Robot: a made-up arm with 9 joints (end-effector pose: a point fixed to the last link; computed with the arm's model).
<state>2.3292 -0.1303 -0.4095 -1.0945 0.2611 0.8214 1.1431 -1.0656 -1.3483</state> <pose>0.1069 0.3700 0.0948 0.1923 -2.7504 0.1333</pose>
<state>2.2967 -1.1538 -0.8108 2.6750 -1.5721 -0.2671 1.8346 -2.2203 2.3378</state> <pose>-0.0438 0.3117 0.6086 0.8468 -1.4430 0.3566</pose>
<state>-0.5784 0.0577 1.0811 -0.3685 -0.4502 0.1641 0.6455 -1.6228 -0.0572</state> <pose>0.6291 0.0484 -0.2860 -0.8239 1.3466 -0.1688</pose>
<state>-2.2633 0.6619 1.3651 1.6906 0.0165 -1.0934 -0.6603 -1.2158 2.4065</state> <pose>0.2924 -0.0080 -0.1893 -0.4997 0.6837 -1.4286</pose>
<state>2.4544 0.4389 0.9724 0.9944 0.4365 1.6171 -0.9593 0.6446 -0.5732</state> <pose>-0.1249 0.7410 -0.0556 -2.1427 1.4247 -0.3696</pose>
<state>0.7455 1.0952 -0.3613 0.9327 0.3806 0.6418 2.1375 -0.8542 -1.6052</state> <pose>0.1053 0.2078 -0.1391 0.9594 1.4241 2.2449</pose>
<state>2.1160 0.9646 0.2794 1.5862 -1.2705 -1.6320 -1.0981 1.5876 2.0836</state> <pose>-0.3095 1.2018 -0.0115 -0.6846 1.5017 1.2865</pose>
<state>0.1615 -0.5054 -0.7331 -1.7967 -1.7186 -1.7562 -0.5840 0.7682 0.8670</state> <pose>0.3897 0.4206 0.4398 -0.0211 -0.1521 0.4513</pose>
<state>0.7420 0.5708 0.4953 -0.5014 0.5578 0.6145 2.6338 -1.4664 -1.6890</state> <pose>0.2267 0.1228 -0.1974 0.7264 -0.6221 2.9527</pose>
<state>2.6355 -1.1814 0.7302 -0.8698 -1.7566 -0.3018 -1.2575 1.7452 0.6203</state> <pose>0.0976 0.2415 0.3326 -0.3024 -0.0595 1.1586</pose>
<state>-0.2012 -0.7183 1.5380 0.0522 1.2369 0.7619 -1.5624 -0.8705 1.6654</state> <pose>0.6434 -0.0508 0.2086 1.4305 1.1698 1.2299</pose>
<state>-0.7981 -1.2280 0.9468 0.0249 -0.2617 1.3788 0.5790 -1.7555 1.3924</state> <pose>0.5629 0.1514 -0.7309 -0.3062 2.6343 -0.8764</pose>
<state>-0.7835 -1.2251 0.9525 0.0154 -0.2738 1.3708 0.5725 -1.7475 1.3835</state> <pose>0.5668 0.1774 -0.7232 -0.3019 2.6432 -0.8186</pose>
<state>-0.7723 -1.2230 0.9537 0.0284 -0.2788 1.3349 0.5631 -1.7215 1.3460</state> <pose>0.5603 0.1981 -0.7092 -0.3202 2.6650 -0.7411</pose>
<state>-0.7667 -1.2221 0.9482 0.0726 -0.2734 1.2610 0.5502 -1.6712 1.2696</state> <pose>0.5376 0.2094 -0.6859 -0.3750 2.7032 -0.6364</pose>
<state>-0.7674 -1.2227 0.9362 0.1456 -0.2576 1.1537 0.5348 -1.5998 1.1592</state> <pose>0.4982 0.2078 -0.6515 -0.4720 2.7523 -0.5076</pose>
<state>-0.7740 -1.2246 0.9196 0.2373 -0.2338 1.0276 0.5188 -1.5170 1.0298</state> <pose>0.4472 0.1914 -0.6064 -0.6054 2.8025 -0.3677</pose>
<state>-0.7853 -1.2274 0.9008 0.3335 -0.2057 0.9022 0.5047 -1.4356 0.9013</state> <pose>0.3942 0.1620 -0.5554 -0.7561 2.8451 -0.2373</pose>
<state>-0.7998 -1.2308 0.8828 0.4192 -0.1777 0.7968 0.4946 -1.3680 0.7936</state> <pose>0.3501 0.1266 -0.5073 -0.8950 2.8767 -0.1392</pose>
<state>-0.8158 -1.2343 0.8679 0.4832 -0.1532 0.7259 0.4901 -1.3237 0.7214</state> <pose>0.3217 0.0939 -0.4726 -0.9940 2.8985 -0.0926</pose>
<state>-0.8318 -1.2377 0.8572 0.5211 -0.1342 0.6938 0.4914 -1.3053 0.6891</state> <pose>0.3095 0.0695 -0.4570 -1.0398 2.9130 -0.1023</pose>
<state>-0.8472 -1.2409 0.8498 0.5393 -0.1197 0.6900 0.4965 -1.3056 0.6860</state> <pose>0.3083 0.0521 -0.4568 -1.0447 2.9221 -0.1520</pose>
